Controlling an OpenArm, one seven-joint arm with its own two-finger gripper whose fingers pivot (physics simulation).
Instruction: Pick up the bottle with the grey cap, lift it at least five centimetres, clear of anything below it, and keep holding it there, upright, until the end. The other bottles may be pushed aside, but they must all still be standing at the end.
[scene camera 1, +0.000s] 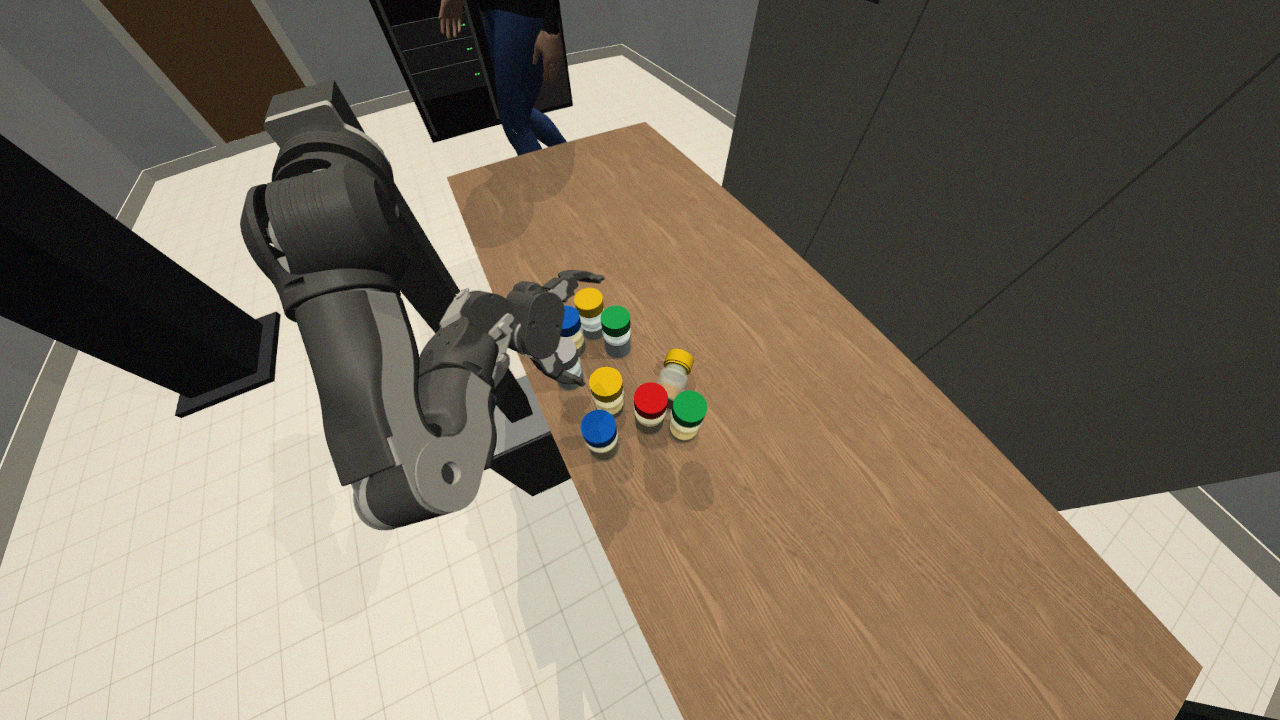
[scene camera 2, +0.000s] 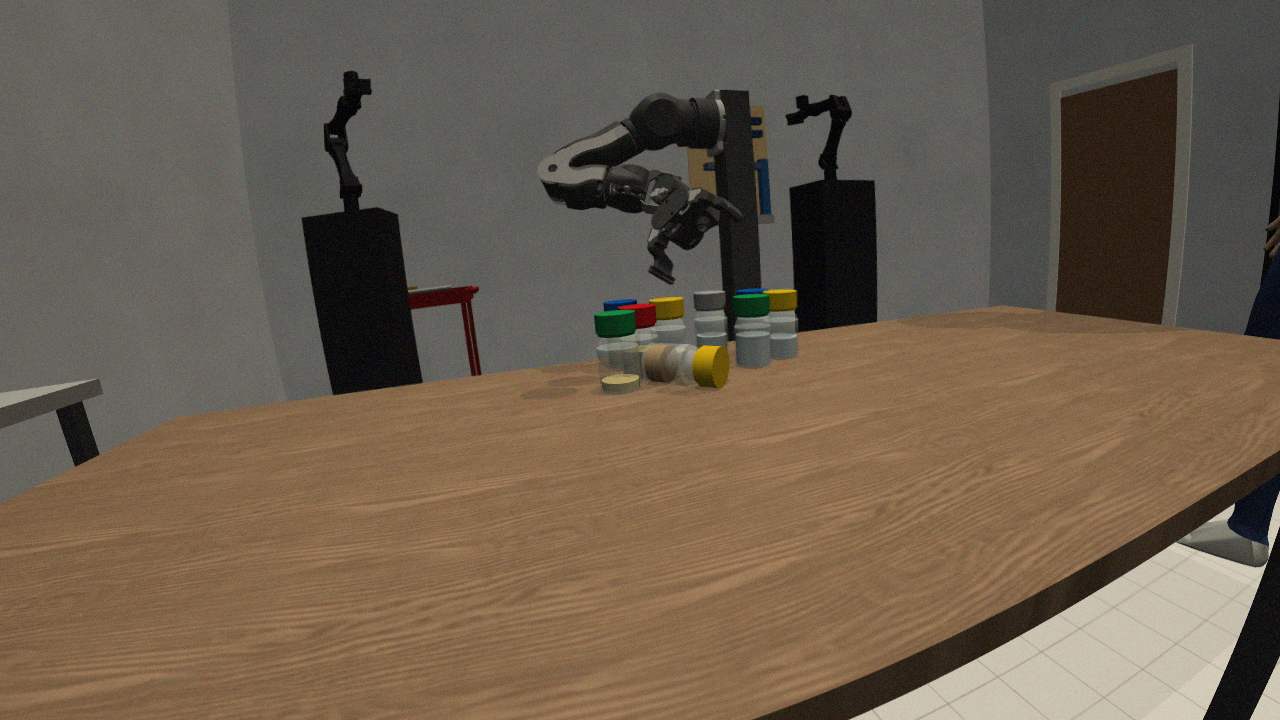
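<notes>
The grey-capped bottle (scene camera 2: 710, 324) stands upright among the others in scene camera 2; in scene camera 1 it is mostly hidden under a finger. My gripper (scene camera 1: 590, 329) (scene camera 2: 700, 246) is open and empty, fingers spread wide, above the bottle tops. Behind the grey cap, to the right in scene camera 2, stand a green-capped bottle (scene camera 1: 615, 322) (scene camera 2: 751, 306), a yellow-capped one (scene camera 1: 588, 302) (scene camera 2: 780, 300) and a blue-capped one (scene camera 1: 570, 320). On the other side stand a yellow-capped bottle (scene camera 1: 605, 385) (scene camera 2: 666, 308) and a red-capped one (scene camera 1: 650, 400).
Another blue-capped bottle (scene camera 1: 598, 429) and a green-capped bottle (scene camera 1: 689, 410) (scene camera 2: 615, 324) stand near the red cap. A yellow-capped bottle (scene camera 1: 673, 374) (scene camera 2: 710, 367) lies on its side. All rest on the wooden table (scene camera 1: 850, 501) (scene camera 2: 626, 537), the group near its robot-side edge.
</notes>
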